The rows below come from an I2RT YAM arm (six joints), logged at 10 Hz.
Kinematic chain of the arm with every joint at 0, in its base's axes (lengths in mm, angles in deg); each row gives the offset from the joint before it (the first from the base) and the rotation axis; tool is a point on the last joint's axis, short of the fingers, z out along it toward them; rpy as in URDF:
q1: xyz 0 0 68 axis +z
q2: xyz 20 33.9 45.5 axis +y
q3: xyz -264 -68.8 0 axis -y
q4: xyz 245 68.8 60 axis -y
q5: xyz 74 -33.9 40.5 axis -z
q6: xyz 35.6 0 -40.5 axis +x
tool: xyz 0 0 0 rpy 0 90 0
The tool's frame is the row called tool.
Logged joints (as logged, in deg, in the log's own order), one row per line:
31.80 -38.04 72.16 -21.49 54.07 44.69
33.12 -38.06 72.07 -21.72 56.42 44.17
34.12 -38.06 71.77 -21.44 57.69 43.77
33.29 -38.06 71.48 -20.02 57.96 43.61
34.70 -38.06 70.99 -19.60 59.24 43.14
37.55 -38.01 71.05 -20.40 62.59 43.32
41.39 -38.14 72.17 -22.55 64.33 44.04
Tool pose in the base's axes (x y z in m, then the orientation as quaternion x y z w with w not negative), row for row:
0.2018 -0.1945 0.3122 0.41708 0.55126 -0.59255 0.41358
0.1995 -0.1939 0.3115 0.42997 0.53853 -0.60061 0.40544
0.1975 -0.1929 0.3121 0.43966 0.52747 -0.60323 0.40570
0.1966 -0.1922 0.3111 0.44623 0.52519 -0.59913 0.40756
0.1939 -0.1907 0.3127 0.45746 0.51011 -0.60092 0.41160
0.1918 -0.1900 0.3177 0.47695 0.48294 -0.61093 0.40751
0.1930 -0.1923 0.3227 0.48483 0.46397 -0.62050 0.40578
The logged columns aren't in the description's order. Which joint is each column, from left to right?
Columns, left to right: q4, q1, q2, q6, q5, q3.
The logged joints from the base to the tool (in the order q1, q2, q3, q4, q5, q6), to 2 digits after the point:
-38.04 72.16 44.69 31.80 54.07 -21.49
-38.06 72.07 44.17 33.12 56.42 -21.72
-38.06 71.77 43.77 34.12 57.69 -21.44
-38.06 71.48 43.61 33.29 57.96 -20.02
-38.06 70.99 43.14 34.70 59.24 -19.60
-38.01 71.05 43.32 37.55 62.59 -20.40
-38.14 72.17 44.04 41.39 64.33 -22.55

